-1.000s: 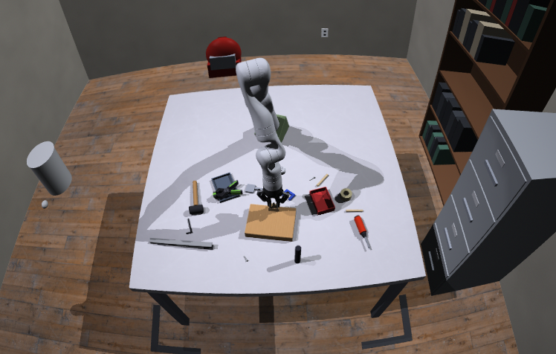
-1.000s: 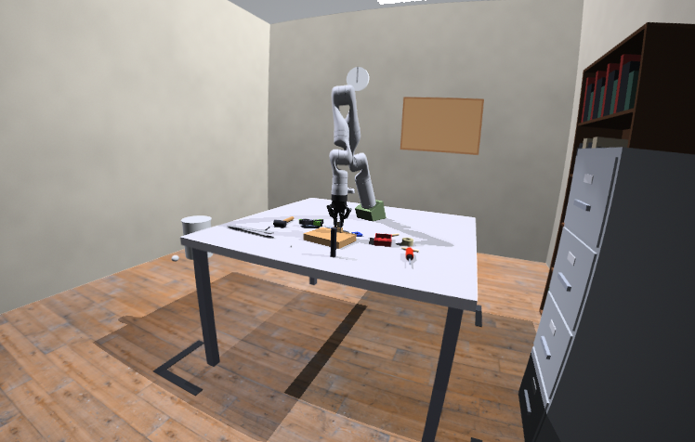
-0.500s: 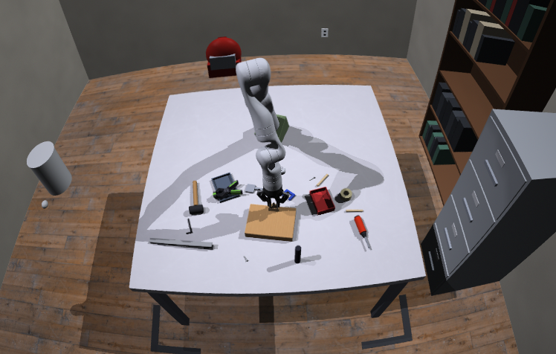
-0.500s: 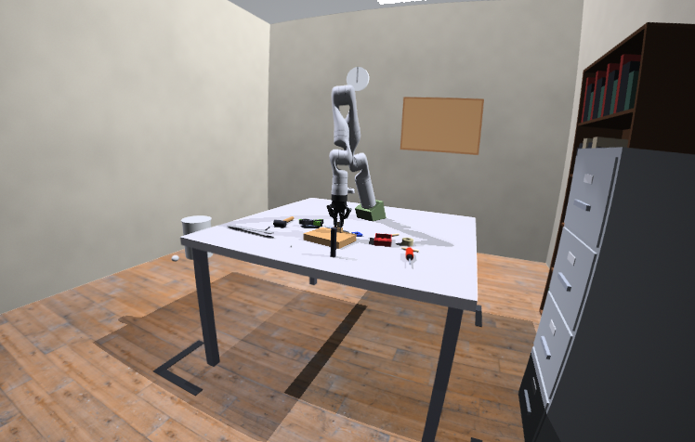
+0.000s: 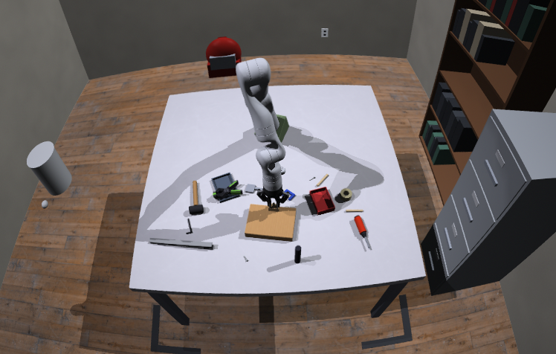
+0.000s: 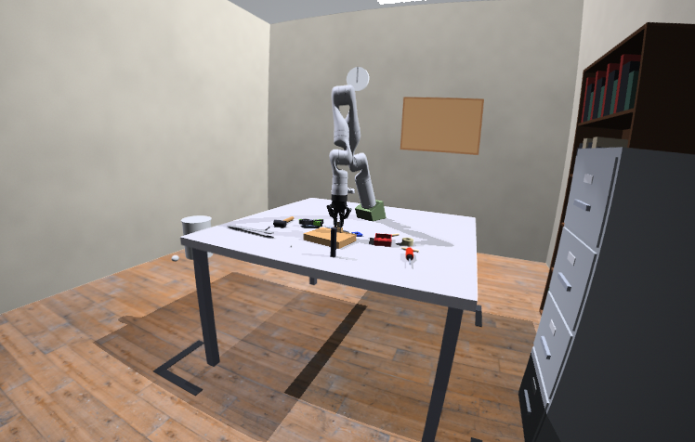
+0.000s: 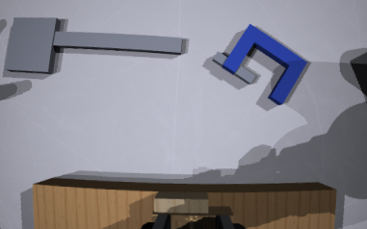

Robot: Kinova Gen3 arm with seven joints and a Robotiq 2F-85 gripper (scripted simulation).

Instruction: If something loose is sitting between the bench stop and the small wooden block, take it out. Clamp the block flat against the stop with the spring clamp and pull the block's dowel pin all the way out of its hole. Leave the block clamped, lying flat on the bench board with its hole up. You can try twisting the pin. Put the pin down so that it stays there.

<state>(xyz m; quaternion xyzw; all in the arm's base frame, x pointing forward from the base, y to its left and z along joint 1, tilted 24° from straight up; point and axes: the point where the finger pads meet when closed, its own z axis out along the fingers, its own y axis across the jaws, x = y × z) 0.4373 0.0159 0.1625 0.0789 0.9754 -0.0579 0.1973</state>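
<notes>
Now: the round dowel pin 20 mm below my hand. From my hand the other things lie so: grey t-shaped tool 130 mm behind, 70 mm to the right, 70 mm below; wooden bench board 50 mm ahead, 20 mm to the right, 50 mm below; wooden block 30 mm below.
</notes>
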